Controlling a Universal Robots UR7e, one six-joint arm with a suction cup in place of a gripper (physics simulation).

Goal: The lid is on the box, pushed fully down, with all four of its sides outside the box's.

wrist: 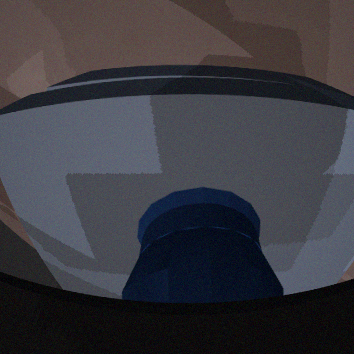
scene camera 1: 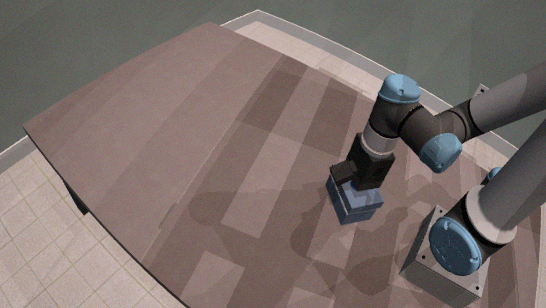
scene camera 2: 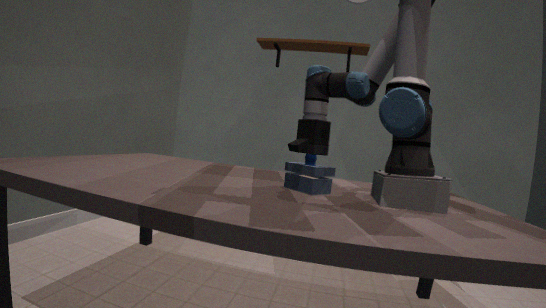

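Pixels of known places: hand, its tool point: [wrist: 197,209] [scene camera 2: 309,169]; arm's base, origin of its link: [scene camera 2: 409,174].
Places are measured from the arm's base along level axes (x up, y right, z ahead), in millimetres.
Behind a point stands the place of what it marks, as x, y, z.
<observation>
The blue-grey lid [scene camera 1: 364,199] {-7, -32, 275} [scene camera 2: 324,171] {-19, -43, 262} [wrist: 115,135] {-8, -40, 315} hangs on my suction cup [scene camera 1: 354,186] [scene camera 2: 310,160] [wrist: 200,215], which touches its top. The lid looks about level. The blue box [scene camera 1: 357,216] {-58, -45, 267} [scene camera 2: 314,186] {-64, -65, 285} stands on the table directly under the lid. In scene camera 2 a thin gap with a light strip shows between them, and the lid sticks out a little past the box on the right. In scene camera 1 part of the box's left side shows beyond the lid. The box's rim is mostly hidden, and whether all four sides line up cannot be told.
The arm's grey base block [scene camera 1: 440,285] {-35, -111, 4} [scene camera 2: 410,193] {-44, -111, 21} stands on the brown table [scene camera 1: 150,125] {-89, -139, 887} [scene camera 2: 220,232] {-107, -452, 418}, to the right of the box. A wooden shelf [scene camera 2: 314,46] is on the wall behind. Arm shadows fall across the table around the box.
</observation>
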